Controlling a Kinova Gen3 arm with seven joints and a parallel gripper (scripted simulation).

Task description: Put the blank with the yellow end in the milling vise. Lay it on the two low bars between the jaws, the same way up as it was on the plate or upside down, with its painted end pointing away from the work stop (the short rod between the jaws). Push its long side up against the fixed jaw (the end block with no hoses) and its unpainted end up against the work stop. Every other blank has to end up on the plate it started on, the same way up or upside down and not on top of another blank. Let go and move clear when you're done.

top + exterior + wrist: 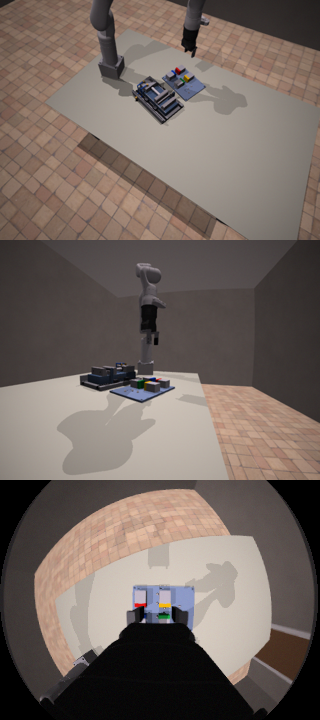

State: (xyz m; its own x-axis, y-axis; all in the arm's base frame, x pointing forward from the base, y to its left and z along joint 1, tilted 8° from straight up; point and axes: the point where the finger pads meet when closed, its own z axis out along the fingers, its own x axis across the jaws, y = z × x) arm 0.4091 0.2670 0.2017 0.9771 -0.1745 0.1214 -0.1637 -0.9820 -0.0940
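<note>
My hand is 3 cm short of the yellow-ended blank, 2 cm to the right of it and 21 cm above it. Round my hand: green-ended blank: 1 cm ahead, 7 cm to the right, 21 cm below; blue-ended blank: 8 cm behind, 6 cm to the right, 21 cm below; red-ended blank: 6 cm behind, 3 cm to the left, 21 cm below.
</note>
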